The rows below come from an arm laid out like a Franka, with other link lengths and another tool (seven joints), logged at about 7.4 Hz.
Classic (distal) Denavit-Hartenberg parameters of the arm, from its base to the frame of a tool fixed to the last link. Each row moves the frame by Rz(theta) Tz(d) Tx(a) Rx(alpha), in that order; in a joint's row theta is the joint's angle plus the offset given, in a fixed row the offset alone. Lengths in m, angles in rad.
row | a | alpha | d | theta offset
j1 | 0 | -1.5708 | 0.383 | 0
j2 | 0 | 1.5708 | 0 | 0
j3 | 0.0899 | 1.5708 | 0.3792 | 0
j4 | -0.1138 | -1.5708 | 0 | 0
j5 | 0 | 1.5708 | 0.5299 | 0
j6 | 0.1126 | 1.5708 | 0 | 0
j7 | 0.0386 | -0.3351 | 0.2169 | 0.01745
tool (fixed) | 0 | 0 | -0.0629 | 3.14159
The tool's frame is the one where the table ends.
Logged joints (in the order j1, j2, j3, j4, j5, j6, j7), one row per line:
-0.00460 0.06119 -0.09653 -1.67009 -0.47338 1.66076 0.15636
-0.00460 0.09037 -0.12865 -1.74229 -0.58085 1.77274 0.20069
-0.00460 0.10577 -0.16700 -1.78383 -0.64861 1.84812 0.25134
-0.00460 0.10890 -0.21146 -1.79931 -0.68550 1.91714 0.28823
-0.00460 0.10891 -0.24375 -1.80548 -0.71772 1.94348 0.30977
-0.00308 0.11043 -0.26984 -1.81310 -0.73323 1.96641 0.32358
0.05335 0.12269 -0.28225 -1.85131 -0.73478 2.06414 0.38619
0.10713 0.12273 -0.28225 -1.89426 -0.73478 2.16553 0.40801
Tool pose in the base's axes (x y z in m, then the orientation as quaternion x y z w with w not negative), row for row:
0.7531 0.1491 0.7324 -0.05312 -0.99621 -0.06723 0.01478
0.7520 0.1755 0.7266 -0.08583 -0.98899 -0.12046 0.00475
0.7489 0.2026 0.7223 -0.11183 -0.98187 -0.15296 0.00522
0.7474 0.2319 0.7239 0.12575 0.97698 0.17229 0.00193
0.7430 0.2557 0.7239 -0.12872 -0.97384 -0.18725 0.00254
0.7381 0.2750 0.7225 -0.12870 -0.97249 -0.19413 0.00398
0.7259 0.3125 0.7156 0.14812 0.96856 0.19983 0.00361
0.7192 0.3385 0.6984 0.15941 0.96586 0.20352 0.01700
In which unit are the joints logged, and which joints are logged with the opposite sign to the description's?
The joints are logged in radians. Opposite sign: j2, j3, j5.
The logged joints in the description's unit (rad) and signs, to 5 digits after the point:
-0.00460 -0.06119 0.09653 -1.67009 0.47338 1.66076 0.15636
-0.00460 -0.09037 0.12865 -1.74229 0.58085 1.77274 0.20069
-0.00460 -0.10577 0.16700 -1.78383 0.64861 1.84812 0.25134
-0.00460 -0.10890 0.21146 -1.79931 0.68550 1.91714 0.28823
-0.00460 -0.10891 0.24375 -1.80548 0.71772 1.94348 0.30977
-0.00308 -0.11043 0.26984 -1.81310 0.73323 1.96641 0.32358
0.05335 -0.12269 0.28225 -1.85131 0.73478 2.06414 0.38619
0.10713 -0.12273 0.28225 -1.89426 0.73478 2.16553 0.40801

